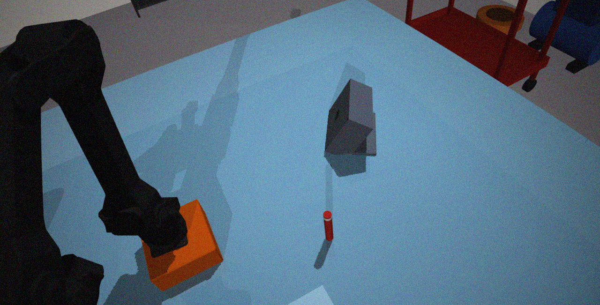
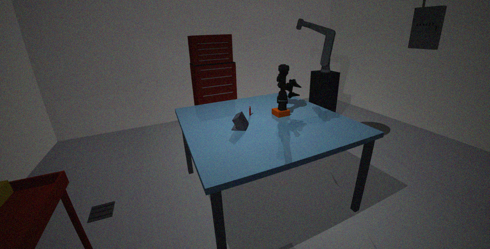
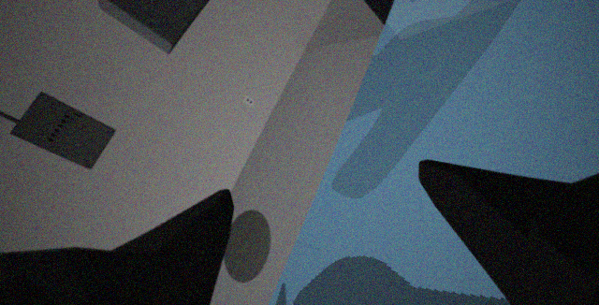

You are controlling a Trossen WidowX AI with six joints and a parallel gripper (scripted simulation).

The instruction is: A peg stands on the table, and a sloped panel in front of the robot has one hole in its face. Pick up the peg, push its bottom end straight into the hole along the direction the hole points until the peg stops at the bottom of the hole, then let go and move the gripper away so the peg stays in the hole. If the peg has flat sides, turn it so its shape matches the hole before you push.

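The red peg is 50 cm ahead of my gripper tip, 2 cm to the right of it and 11 cm below it. Round my gripper tip: grey sloped panel 65 cm ahead, 19 cm to the left, 12 cm below.
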